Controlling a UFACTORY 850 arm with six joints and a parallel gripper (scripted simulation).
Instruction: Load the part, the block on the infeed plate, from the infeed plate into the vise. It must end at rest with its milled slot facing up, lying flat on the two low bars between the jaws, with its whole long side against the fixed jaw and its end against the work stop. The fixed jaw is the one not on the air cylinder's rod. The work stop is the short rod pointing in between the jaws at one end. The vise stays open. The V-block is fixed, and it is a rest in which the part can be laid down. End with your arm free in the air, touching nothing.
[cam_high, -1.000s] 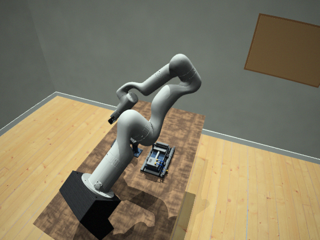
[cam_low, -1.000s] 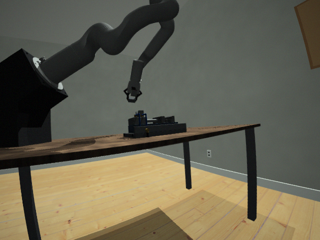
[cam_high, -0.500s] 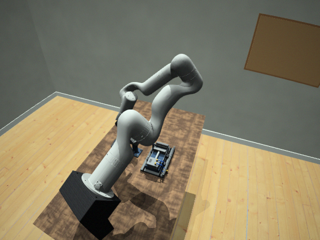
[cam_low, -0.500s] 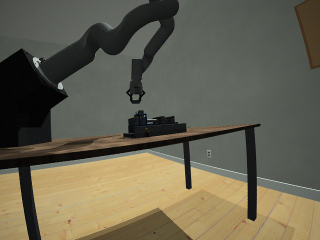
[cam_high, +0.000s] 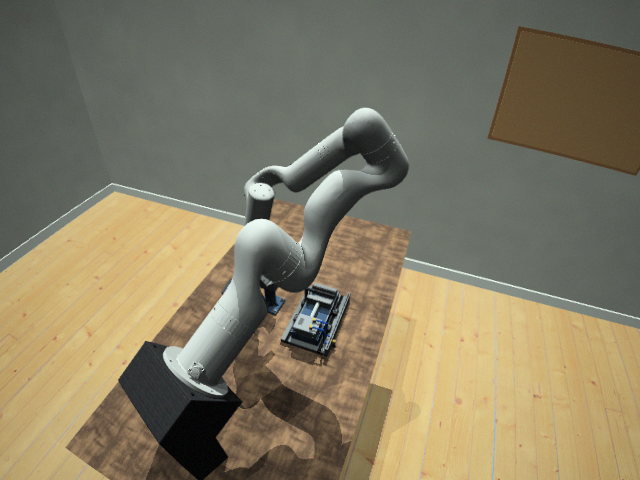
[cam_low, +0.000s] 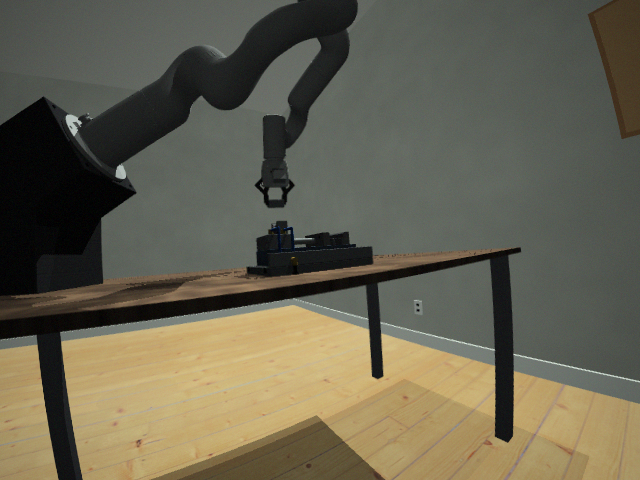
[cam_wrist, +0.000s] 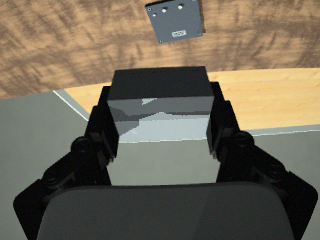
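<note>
The V-block post is 60 mm behind my hand, 50 mm to the right of it and 200 mm below it. The rest, counted from my hand: work stop: 80 mm behind, 220 mm to the right, 170 mm below; then moving jaw: 130 mm behind, 250 mm to the right, 180 mm below; then part: 20 mm below.
</note>
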